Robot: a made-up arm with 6 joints.
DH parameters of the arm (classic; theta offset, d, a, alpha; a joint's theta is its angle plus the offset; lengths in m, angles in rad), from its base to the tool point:
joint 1: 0 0.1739 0 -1.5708
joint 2: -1.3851 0 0.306 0
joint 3: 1.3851 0 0.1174 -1.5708
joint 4: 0 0.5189 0 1.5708
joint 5: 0 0 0.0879 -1.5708
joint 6: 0 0.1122 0 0
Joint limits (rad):
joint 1: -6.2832..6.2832
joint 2: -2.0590..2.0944
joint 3: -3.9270..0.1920
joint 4: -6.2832..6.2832
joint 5: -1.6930..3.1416
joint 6: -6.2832..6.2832
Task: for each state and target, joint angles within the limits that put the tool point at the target. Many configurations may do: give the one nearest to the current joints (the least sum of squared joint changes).
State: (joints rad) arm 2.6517 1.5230 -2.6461 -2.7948 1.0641 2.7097
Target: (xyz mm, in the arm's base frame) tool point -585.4 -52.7 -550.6
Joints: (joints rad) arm 3.2505 1.8062 -2.0564 -2.8133 0.9115 2.7097
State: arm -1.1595 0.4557 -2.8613 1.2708 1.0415 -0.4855
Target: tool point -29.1 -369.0 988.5
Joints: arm -1.8472 0.7573 -3.5770 1.2289 1.2367 -0.4855
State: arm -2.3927 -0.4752 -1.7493 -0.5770 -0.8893 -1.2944
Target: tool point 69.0 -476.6 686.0
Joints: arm -1.6496 -0.3024 -1.2625 -0.8481 -1.0103 -1.2944
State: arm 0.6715 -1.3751 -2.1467 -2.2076 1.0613 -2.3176
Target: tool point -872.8 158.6 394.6
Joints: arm -0.2311 -2.0419 -1.9658 -2.1914 1.0679 -2.3176
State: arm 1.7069 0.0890 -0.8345 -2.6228 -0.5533 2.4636
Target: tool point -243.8 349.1 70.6
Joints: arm 2.0034 -0.0301 -0.7112 -2.5721 -0.6850 2.4636
